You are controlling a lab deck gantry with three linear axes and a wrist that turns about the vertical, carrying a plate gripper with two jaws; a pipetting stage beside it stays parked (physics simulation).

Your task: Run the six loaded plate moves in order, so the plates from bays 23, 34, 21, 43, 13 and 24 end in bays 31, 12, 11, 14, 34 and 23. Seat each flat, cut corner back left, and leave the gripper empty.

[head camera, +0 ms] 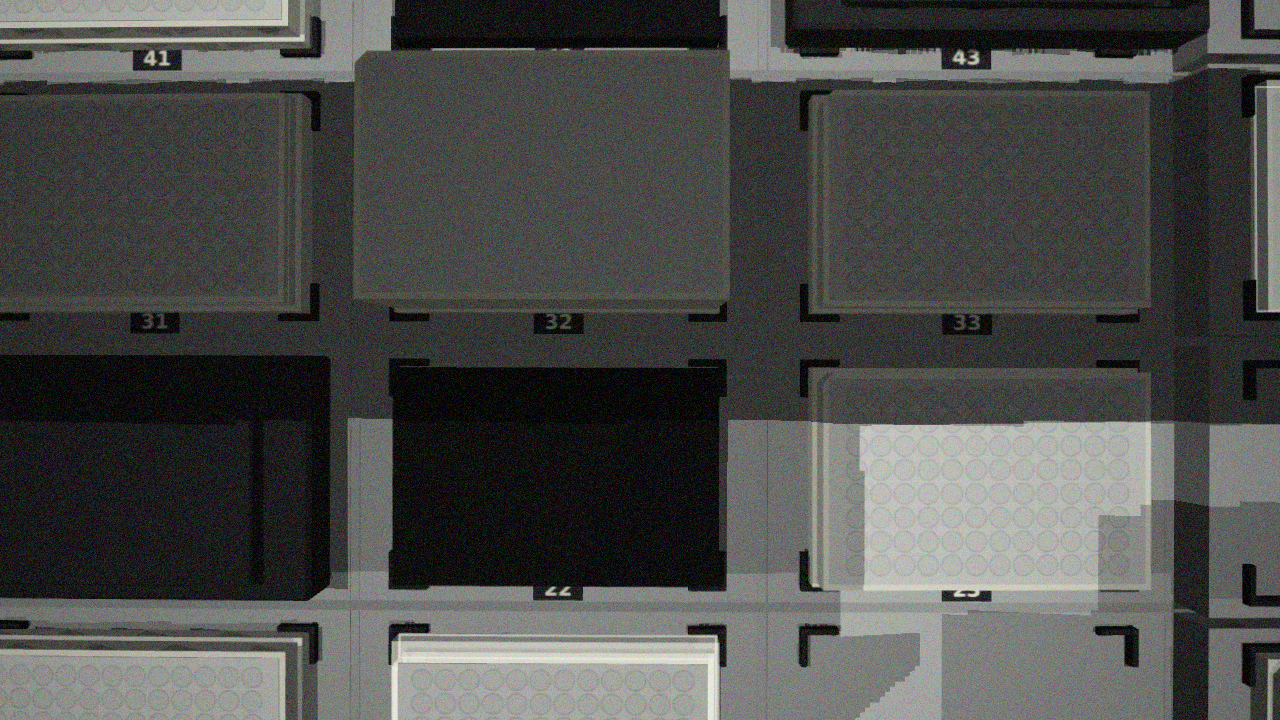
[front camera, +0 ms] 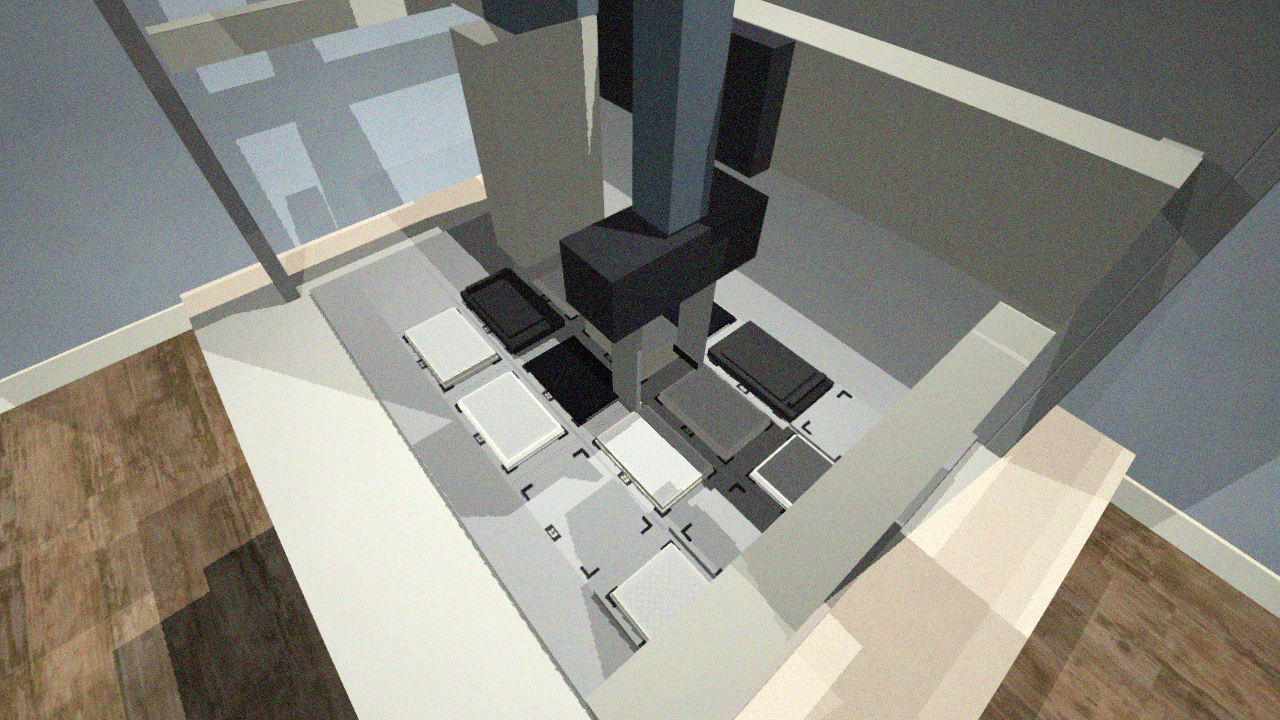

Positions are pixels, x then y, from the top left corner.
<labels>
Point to a bay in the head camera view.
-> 787, 451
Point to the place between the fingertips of my gripper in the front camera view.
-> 658, 378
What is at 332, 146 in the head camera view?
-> A bay.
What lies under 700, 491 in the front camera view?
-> A bay.
</labels>
